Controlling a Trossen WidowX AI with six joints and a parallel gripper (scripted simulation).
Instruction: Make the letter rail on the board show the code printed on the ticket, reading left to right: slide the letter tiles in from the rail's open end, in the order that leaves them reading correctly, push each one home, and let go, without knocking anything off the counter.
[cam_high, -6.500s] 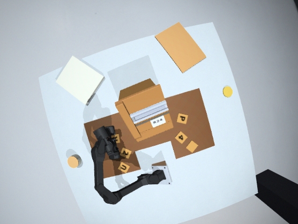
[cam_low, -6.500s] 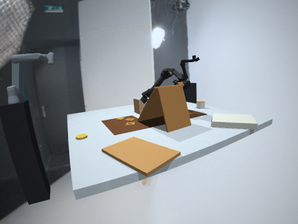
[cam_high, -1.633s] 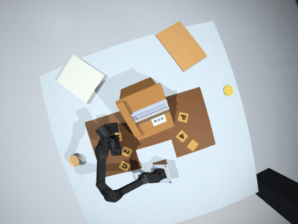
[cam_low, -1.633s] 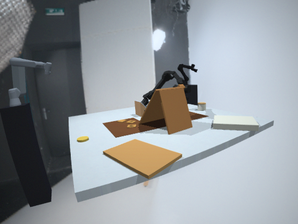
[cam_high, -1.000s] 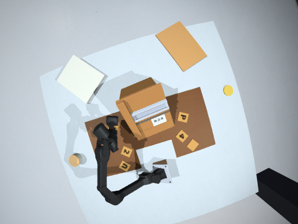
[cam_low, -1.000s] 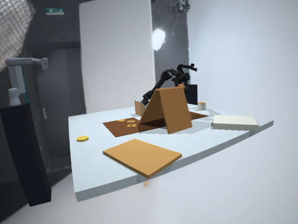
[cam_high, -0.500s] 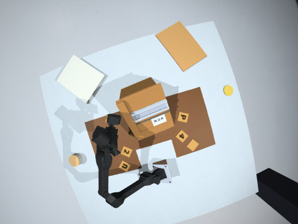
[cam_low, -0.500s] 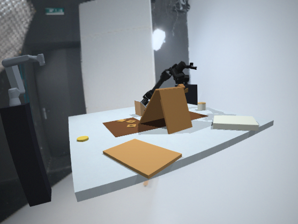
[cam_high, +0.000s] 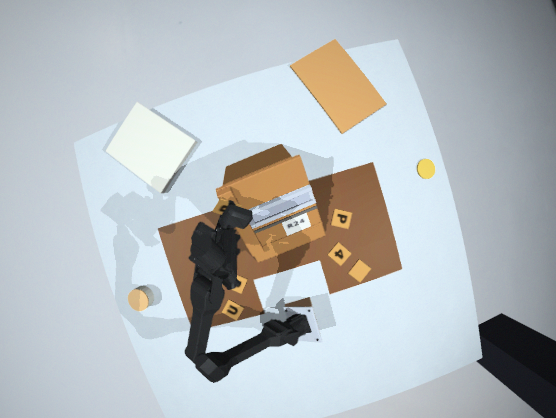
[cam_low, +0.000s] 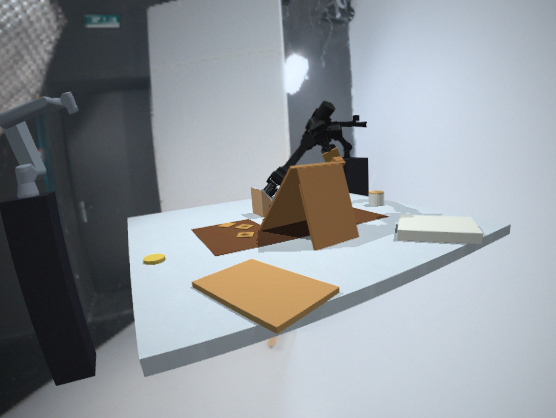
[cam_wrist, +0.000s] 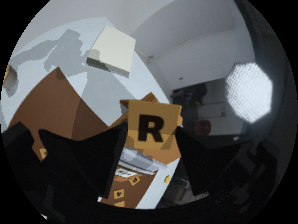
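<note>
Now: gripper tip 19 cm above the white ticket, 16 cm to the left of it and 10 cm past it. From my gripper tip the other things lie so: brown mat: 28 cm below, 21 cm behind, 8 cm to the right; then orange slab: 45 cm to the right, 30 cm ahead, 27 cm below; then cream slab: 30 cm ahead, 26 cm below, 24 cm to the left.
</note>
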